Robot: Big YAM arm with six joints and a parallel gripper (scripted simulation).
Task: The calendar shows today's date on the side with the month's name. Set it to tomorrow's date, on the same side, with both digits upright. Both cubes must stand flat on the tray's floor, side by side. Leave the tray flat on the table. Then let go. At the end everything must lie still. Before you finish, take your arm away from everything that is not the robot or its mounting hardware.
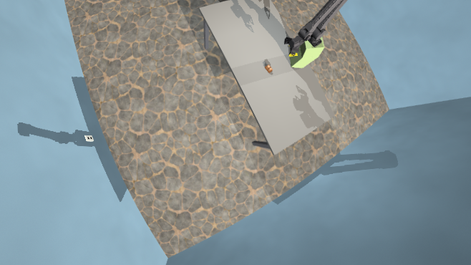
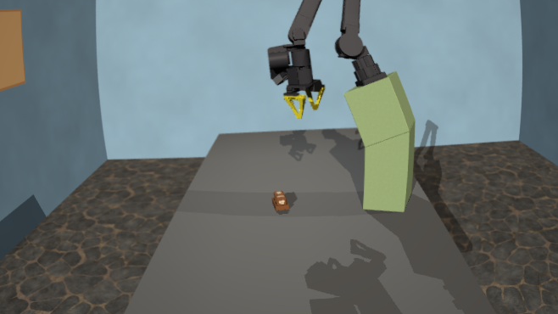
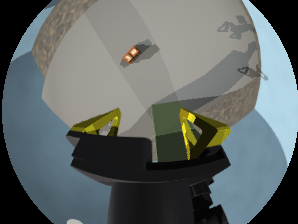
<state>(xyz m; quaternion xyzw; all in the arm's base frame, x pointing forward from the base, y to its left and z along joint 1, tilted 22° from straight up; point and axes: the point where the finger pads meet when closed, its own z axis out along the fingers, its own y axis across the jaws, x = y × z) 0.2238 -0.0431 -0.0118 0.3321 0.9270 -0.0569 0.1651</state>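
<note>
Now: the brown number cube 100 mm ahead of my hand, 20 mm to the right of it and 280 mm below it. Also, from my hand: calendar tray 100 mm ahead, 10 mm to the right, 300 mm below.
</note>
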